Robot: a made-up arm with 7 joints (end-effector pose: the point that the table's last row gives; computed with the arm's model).
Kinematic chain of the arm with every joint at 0, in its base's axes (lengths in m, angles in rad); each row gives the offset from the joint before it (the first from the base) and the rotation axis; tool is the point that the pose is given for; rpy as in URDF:
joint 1: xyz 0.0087 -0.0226 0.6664 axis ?
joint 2: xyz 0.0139 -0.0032 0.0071 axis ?
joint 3: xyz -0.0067 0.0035 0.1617 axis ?
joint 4: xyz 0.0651 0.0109 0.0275 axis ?
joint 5: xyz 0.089 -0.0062 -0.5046 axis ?
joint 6: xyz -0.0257 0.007 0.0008 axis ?
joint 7: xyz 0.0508 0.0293 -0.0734 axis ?
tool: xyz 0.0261 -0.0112 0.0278 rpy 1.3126 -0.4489 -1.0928
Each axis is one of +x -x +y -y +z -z.
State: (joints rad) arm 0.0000 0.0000 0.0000 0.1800 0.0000 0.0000 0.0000
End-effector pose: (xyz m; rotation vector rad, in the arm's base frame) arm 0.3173 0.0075 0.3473 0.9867 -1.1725 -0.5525
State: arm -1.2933 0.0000 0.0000 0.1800 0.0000 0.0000 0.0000
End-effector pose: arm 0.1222 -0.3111 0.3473 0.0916 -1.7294 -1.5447
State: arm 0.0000 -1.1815 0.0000 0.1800 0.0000 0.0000 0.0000
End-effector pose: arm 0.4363 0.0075 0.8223 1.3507 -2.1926 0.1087
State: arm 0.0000 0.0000 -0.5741 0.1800 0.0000 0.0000 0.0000
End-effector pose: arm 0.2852 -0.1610 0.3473 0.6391 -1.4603 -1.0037
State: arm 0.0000 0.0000 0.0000 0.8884 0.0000 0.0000 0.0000
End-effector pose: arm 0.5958 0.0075 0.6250 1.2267 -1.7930 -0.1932
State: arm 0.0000 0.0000 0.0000 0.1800 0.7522 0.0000 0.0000
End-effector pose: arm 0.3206 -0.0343 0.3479 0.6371 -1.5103 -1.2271
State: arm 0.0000 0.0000 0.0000 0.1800 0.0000 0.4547 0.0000
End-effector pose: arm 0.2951 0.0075 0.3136 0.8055 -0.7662 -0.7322
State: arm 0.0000 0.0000 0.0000 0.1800 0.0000 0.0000 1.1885
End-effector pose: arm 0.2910 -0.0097 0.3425 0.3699 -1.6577 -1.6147
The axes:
joint 1: +z
joint 2: +y
joint 3: +z
joint 4: -y
joint 5: -z
joint 6: +y
joint 7: -z

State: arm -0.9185 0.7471 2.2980 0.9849 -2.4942 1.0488 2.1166
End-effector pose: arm 0.2190 0.4736 0.9104 -2.2434 2.0915 -0.1043
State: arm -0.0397 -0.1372 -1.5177 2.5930 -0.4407 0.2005 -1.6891
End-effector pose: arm -0.0062 -0.3045 1.3881 -1.2472 -0.5510 0.4546
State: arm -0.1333 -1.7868 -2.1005 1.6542 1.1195 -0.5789 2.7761
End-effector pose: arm -0.3334 -0.4857 0.3058 -0.1432 -1.6500 -1.1609
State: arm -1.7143 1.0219 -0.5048 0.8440 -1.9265 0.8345 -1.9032
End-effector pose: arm -0.2878 -0.0773 0.2231 2.1040 0.9328 0.0744
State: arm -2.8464 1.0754 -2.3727 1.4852 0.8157 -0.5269 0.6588
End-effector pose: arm -0.1495 0.3349 1.1980 -2.1586 0.5562 0.3469
